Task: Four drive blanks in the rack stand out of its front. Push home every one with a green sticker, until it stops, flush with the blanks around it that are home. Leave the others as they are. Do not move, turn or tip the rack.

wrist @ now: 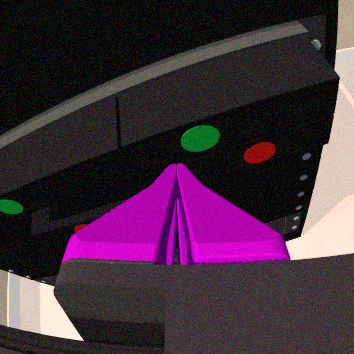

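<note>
The black rack [150, 30] fills much of the wrist view, tilted in the picture. A wide grey band crosses it, split by a narrow dark gap; it looks like the upper sides of two blanks standing out. Below the band, a green sticker [200, 138] shows right of centre, with a red sticker [259, 152] to its right. Another green sticker [10, 206] shows at the left edge. A second red sticker [81, 228] is mostly hidden behind the left finger. My gripper [176, 175] is shut and empty, its magenta tips below and left of the nearer green sticker. Contact cannot be told.
A light grey strip [150, 68] runs along the band's upper edge. Small round screw heads [303, 177] line the rack's right side. A grey ledge-like part shows low at the right, partly behind the right finger. Pale surfaces show beyond the rack at right and lower left.
</note>
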